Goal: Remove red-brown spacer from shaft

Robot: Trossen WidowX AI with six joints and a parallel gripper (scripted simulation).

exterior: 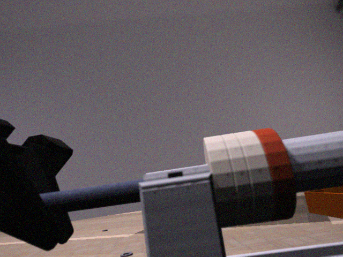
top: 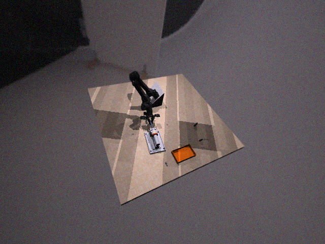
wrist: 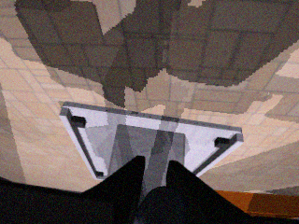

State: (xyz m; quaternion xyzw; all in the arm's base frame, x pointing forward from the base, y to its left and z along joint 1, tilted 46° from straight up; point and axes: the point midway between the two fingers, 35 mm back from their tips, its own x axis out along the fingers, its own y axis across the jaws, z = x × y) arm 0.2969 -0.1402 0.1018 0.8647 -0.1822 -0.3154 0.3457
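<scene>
Right now the blue-grey shaft is 5 cm ahead of my gripper tip, 1 cm to the right of it and 2 cm above it. From my gripper tip the other things lie so: orange tray: 37 cm ahead, 19 cm to the left, 5 cm below; red-brown spacer: 13 cm ahead, 1 cm to the right, 2 cm above.
</scene>
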